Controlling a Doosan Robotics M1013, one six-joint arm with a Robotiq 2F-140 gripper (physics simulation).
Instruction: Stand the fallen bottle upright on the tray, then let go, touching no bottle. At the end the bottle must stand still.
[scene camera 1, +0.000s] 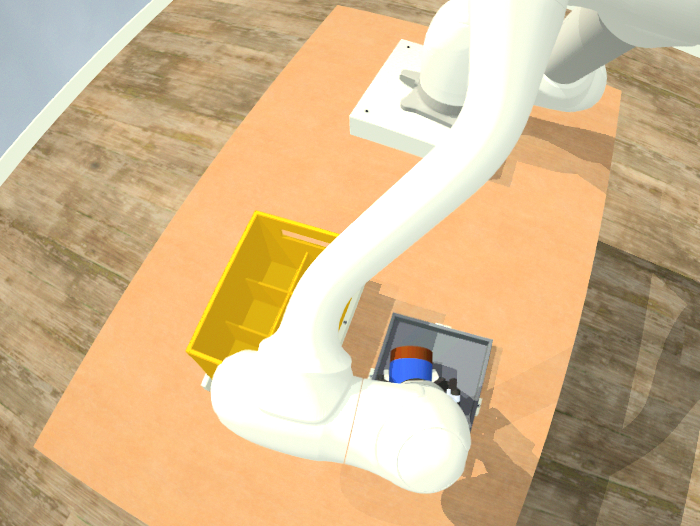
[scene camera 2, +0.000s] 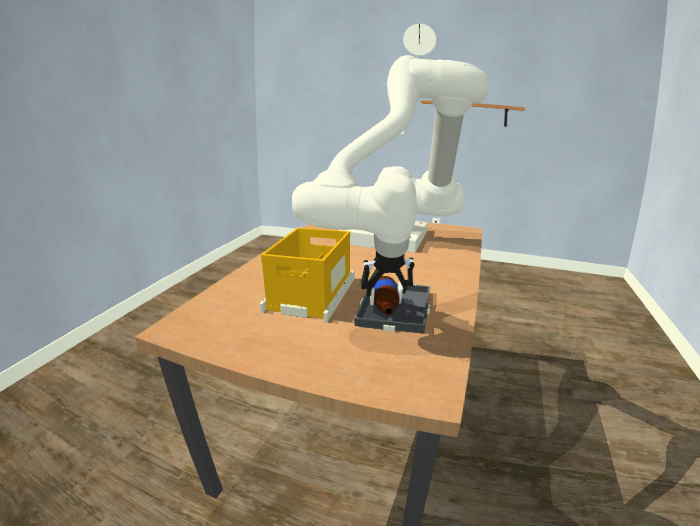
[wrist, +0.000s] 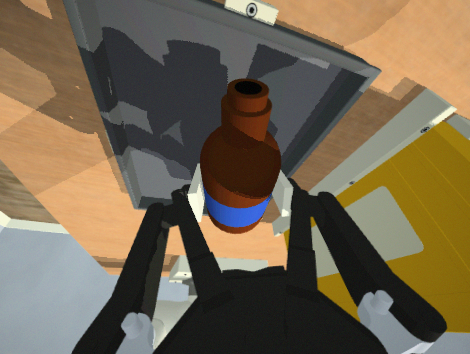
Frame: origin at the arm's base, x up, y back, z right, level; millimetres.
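Seen in the pictures: arm's base, origin of its link: (scene camera 1: 449, 100).
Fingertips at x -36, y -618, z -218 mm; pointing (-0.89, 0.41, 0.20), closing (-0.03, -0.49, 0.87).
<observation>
Pixels of each thing's middle, then the offset from my fingertips to it. Level surfaces: height alone.
- brown bottle, middle of its body: (wrist: 239, 168) (scene camera 1: 409, 395) (scene camera 2: 386, 298) dz -17, dx +26, dy -36 mm
- dark grey tray, middle of its body: (wrist: 212, 157) (scene camera 1: 424, 391) (scene camera 2: 395, 304) dz -36, dx -3, dy -9 mm
- yellow crate, middle of its body: (scene camera 1: 280, 315) (wrist: 395, 243) (scene camera 2: 309, 268) dz +238, dx +72, dy -36 mm
- wooden table, height of its surface: dx -16 mm
The brown bottle (scene camera 1: 411, 370) (scene camera 2: 387, 296) (wrist: 240, 165) with a blue band lies on its side at the left part of the dark grey tray (scene camera 1: 464, 350) (scene camera 2: 410, 325) (wrist: 140, 65). In scene camera 2 its mouth points toward the tray's front wall. My gripper (scene camera 1: 410, 374) (scene camera 2: 387, 294) (wrist: 236, 172) is shut on the bottle, with one white pad against each side near the blue band. Whether the bottle touches the tray floor cannot be told. In scene camera 1 the arm hides the bottle's neck and the tray's near part.
A yellow crate (scene camera 1: 232, 277) (scene camera 2: 294, 282) (wrist: 400, 200) with compartments stands left of the tray in the scene views, close beside it. Small white blocks sit at the edges of tray and crate. Both stand on the wooden table (scene camera 1: 169, 316) (scene camera 2: 254, 350).
</observation>
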